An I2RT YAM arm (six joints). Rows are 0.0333 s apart.
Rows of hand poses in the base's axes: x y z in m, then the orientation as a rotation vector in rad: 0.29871, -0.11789, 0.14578, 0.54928, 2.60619, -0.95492; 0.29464, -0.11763, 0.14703, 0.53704, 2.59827, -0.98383; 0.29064, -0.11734, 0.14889, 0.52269, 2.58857, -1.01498; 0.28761, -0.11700, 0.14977, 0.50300, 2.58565, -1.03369; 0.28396, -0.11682, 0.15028, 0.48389, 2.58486, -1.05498; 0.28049, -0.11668, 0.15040, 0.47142, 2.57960, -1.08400; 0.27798, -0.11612, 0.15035, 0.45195, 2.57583, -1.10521; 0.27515, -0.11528, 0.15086, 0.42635, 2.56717, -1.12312; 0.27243, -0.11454, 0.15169, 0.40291, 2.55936, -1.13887; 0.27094, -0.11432, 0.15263, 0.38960, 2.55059, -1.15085; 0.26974, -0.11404, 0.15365, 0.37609, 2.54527, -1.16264; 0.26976, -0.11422, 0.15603, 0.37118, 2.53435, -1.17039; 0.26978, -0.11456, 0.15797, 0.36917, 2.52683, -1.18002; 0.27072, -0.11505, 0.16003, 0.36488, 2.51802, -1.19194; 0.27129, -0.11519, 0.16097, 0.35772, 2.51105, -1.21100
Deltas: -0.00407, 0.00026, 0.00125, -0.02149, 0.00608, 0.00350; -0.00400, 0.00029, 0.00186, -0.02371, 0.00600, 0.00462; -0.00303, 0.00034, 0.00088, -0.01458, 0.00738, 0.00985; -0.00365, 0.00018, 0.00051, -0.01507, 0.01043, 0.00839; -0.00347, 0.00014, 0.00012, -0.02029, 0.00935, 0.00276; -0.00251, 0.00056, -0.00005, -0.01608, 0.00844, 0.00897; -0.00283, 0.00084, 0.00051, -0.01690, 0.00405, 0.01484; -0.00272, 0.00074, 0.00083, -0.01505, 0.00380, 0.01364; -0.00149, 0.00022, 0.00094, -0.01199, -0.00006, 0.00792; -0.00120, 0.00028, 0.00102, -0.01056, 0.00289, 0.00727; 0.00002, -0.00018, 0.00238, -0.00935, -0.00493, 0.00386; 0.00002, -0.00034, 0.00194, -0.00874, -0.00179, 0.00058; 0.00094, -0.00049, 0.00206, -0.01087, -0.00141, 0.00178; 0.00057, -0.00014, 0.00094, -0.01459, 0.00379, 0.00123
